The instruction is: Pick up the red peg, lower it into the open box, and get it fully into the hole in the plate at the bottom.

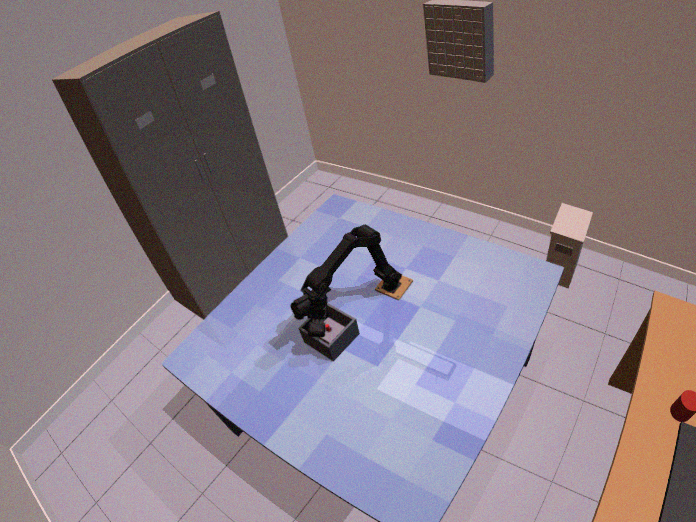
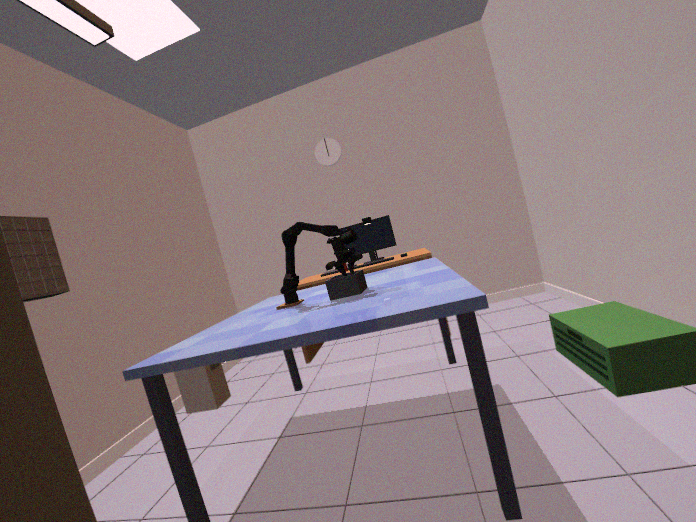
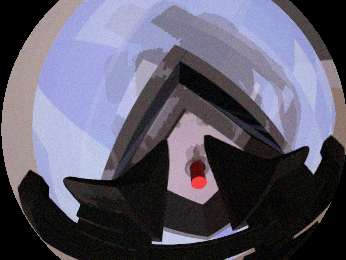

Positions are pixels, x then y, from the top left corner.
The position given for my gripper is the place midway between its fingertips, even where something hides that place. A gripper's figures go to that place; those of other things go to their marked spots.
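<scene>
My gripper (image 3: 186,142) is 10 cm from the lens. A pale plate (image 3: 185,138) is 12 cm from the lens, and a dark box (image 3: 182,81) is 15 cm from the lens.
</scene>
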